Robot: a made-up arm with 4 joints.
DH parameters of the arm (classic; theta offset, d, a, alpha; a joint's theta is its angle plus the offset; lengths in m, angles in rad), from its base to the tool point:
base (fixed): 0 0.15 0 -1.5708
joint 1: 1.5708 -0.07 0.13 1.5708
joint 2: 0 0.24 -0.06 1.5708
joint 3: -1.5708 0 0.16 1.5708
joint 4: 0.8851 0 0.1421 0
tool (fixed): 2.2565 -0.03 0 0
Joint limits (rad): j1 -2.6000..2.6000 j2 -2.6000..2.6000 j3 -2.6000..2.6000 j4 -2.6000..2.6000
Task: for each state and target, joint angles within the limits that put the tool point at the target. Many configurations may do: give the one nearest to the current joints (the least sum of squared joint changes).
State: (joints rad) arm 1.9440 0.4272 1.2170 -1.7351
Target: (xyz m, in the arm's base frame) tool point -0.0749 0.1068 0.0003
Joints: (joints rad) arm 1.5255 1.0102 0.9534 -2.1384
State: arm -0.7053 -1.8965 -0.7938 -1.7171
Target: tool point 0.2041 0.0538 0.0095
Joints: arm -1.0169 -1.7167 -0.4194 -1.6484
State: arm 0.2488 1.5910 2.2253 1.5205
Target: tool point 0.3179 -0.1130 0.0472
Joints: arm -0.2724 1.6529 1.9913 1.8908
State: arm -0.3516 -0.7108 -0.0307 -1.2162
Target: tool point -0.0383 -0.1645 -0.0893
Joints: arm 0.2341 -0.8735 0.6444 -1.0613
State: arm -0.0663 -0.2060 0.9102 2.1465
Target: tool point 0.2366 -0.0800 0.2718
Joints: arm -0.8628 -0.3105 0.7479 2.1257
